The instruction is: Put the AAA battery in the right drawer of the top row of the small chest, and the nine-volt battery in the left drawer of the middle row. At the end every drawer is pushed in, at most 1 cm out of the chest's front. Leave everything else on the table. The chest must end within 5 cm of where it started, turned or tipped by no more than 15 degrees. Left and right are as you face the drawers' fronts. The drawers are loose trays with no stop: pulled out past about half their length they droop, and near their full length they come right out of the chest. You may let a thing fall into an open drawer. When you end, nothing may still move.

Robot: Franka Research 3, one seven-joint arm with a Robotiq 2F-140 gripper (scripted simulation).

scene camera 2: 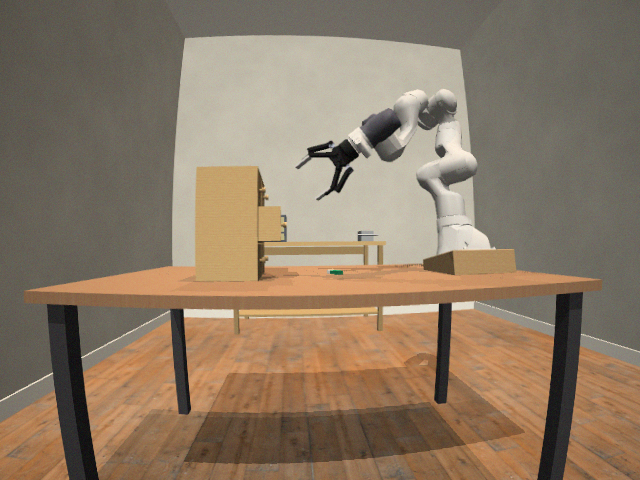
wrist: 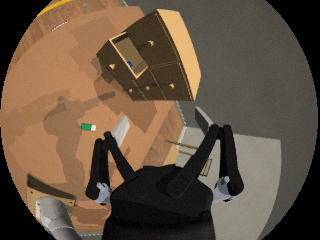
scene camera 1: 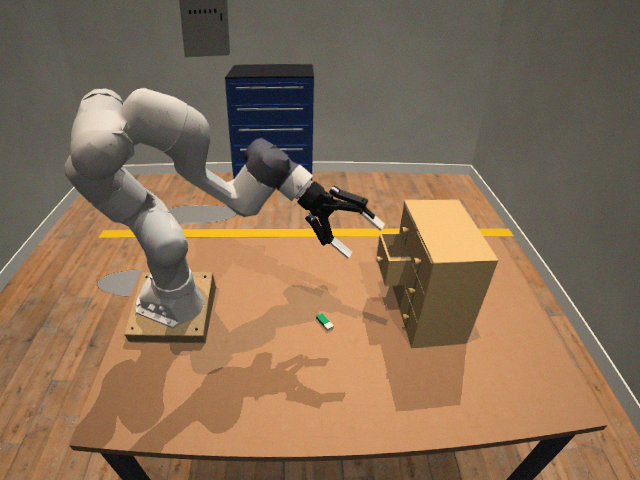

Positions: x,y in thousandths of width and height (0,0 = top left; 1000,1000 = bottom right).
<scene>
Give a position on a drawer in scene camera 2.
421,468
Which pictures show my gripper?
Scene camera 2, the wrist view and scene camera 1: all of them.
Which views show the small wooden chest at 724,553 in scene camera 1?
Scene camera 2, the wrist view and scene camera 1: all of them.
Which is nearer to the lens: the small wooden chest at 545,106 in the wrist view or the drawer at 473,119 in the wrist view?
The drawer.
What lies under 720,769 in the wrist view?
My gripper.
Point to a drawer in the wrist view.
536,327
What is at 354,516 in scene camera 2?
A small wooden chest.
</scene>
